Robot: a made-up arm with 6 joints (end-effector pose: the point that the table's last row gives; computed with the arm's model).
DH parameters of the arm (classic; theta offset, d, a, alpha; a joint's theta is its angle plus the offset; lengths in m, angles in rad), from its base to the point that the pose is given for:
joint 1: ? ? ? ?
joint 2: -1.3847 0 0.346 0
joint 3: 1.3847 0 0.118 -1.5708
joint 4: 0 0.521 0 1.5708
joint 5: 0 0 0.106 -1.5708
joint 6: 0 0.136 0 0
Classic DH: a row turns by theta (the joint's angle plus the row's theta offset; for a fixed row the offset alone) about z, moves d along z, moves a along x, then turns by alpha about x.
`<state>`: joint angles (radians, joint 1 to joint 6).
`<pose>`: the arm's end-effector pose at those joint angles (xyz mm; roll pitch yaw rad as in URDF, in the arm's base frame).
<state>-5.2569 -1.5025 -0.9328 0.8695 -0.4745 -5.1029</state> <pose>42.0 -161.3 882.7 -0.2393 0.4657 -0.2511</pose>
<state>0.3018 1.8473 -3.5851 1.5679 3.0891 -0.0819</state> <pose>611.3 308.6 228.6 -1.7384 -0.0866 1.8340</pose>
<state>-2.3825 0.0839 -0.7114 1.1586 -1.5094 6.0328</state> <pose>-439.8 -237.6 295.3 -1.0428 -1.1945 0.6368</pose>
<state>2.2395 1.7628 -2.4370 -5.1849 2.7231 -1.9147</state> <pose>-499.5 413.7 -238.9 -0.5366 -0.8008 2.4628</pose>
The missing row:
joint 1: 0 0.202 0 -1.5708
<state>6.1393 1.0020 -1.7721 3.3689 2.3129 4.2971</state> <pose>864.4 -164.4 165.8 -0.1292 0.1153 -2.2963</pose>
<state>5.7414 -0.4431 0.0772 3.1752 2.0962 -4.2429</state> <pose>319.6 -199.1 131.5 0.6199 -0.2995 1.3748</pose>
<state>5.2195 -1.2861 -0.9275 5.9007 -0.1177 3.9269</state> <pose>72.9 -38.0 929.2 0.3645 0.7518 -0.4943</pose>
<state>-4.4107 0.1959 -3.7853 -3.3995 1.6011 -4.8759</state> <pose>75.6 -362.3 975.1 -2.0497 -0.2564 -2.9978</pose>
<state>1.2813 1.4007 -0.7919 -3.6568 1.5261 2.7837</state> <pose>-12.1 185.6 -455.5 3.1128 -1.0074 1.9367</pose>
